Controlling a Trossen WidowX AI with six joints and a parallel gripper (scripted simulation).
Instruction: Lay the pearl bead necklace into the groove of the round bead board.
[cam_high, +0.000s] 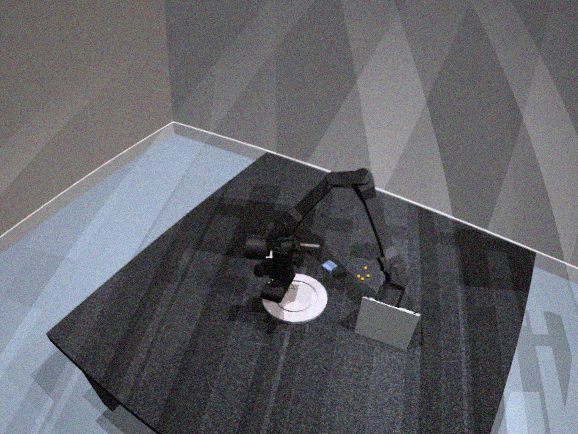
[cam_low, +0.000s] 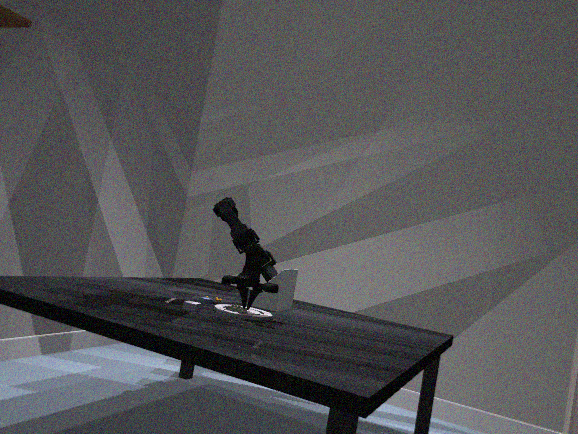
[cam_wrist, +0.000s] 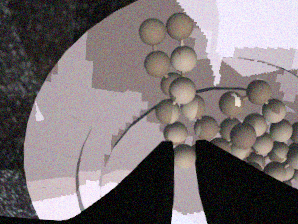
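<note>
The round white bead board is 30 mm to the right of my gripper tip, 30 mm behind it and 10 mm below it. Also, from my gripper tip: small white block: 130 mm ahead, 120 mm to the right, 10 mm below; then small blue cube: 200 mm to the right, 50 mm behind, 10 mm below; then thin white stick: 250 mm to the right, 90 mm ahead, 20 mm below.
</note>
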